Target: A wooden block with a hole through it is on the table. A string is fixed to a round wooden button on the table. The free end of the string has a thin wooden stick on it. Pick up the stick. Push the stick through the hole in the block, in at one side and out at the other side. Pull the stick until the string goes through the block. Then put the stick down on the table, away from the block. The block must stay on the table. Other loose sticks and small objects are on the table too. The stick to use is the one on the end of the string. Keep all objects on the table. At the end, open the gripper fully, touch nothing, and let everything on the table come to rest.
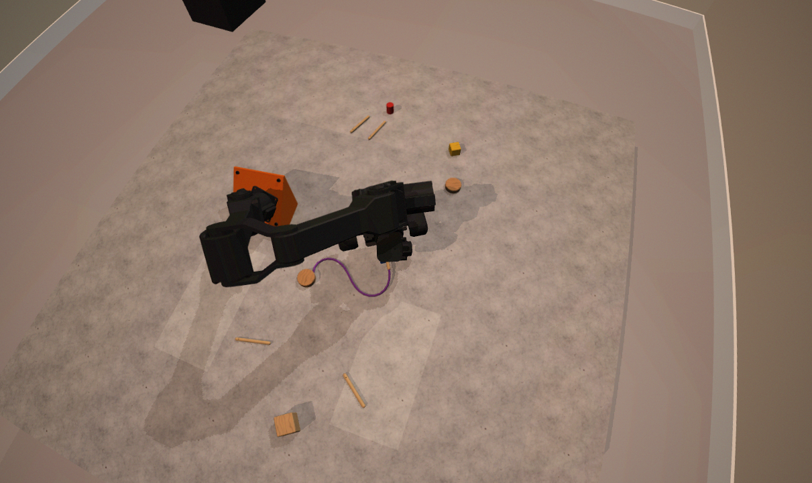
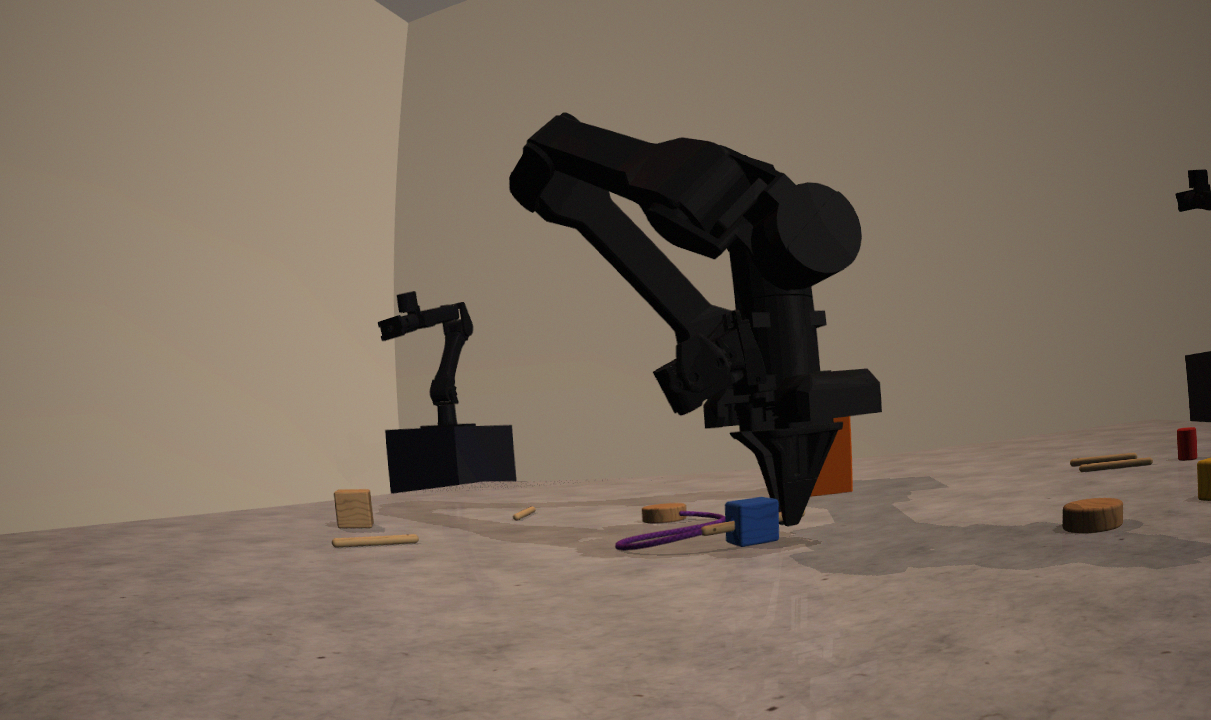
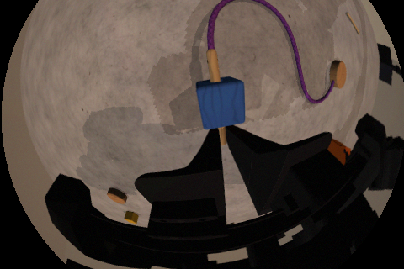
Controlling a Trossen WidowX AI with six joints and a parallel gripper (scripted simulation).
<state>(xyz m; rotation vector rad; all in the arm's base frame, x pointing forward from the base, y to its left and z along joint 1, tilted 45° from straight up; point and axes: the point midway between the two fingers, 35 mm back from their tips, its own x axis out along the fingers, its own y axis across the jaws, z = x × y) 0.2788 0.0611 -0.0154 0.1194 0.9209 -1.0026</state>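
The blue block lies 2 cm to the right of my gripper tip, 2 cm ahead of it and 1 cm above it. From my gripper tip the other things lie so: thin wooden stick: 3 cm to the right, 3 cm ahead, 1 cm above; wooden disc: 22 cm to the left, 8 cm ahead; round wooden button: 15 cm to the right, 12 cm behind.
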